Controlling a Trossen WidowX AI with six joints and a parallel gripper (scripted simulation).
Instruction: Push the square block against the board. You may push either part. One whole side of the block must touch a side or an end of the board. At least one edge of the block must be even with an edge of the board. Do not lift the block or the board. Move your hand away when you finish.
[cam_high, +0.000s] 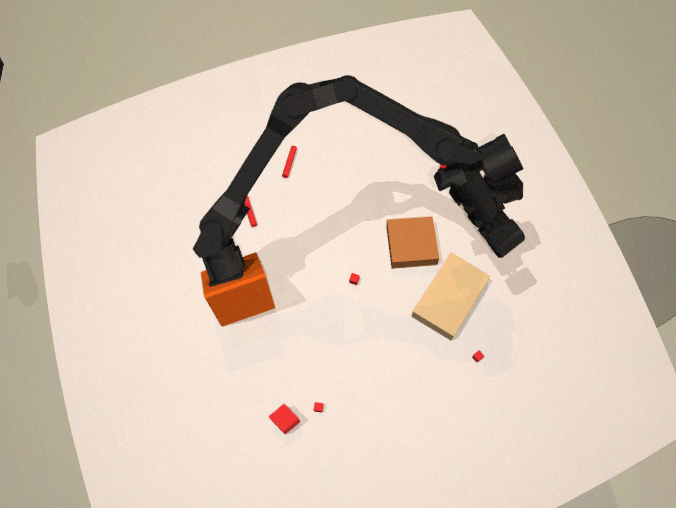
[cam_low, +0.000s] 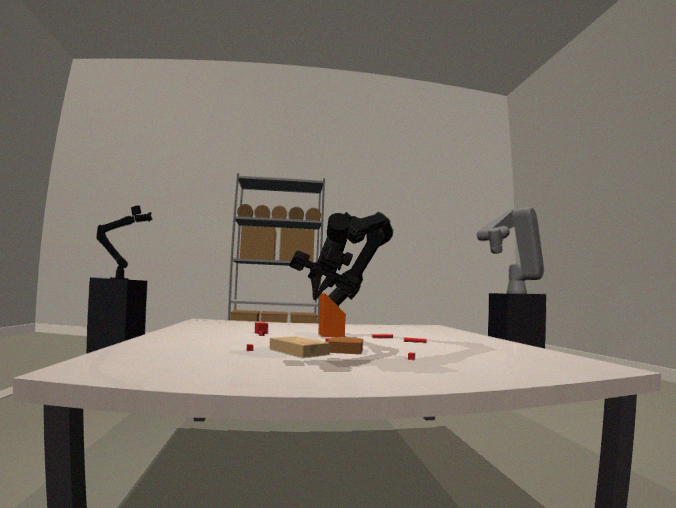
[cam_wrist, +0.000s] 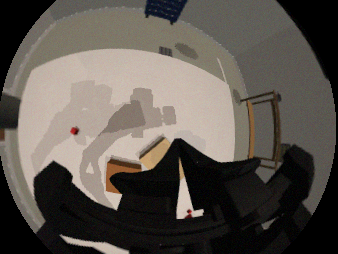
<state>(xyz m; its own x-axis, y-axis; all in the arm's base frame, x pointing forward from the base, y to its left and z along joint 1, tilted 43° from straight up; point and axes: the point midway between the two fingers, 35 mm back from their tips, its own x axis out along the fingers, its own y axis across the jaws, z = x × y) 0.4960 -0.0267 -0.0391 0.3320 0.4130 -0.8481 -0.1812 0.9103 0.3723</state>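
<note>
My gripper tip is 14 cm past the square brown block, 14 cm above it and 9 cm to the right of it. Round my gripper tip: red square 47 cm behind, 21 cm to the right, 13 cm below; then pale tan board 14 cm below, 9 cm behind, 4 cm to the right.
</note>
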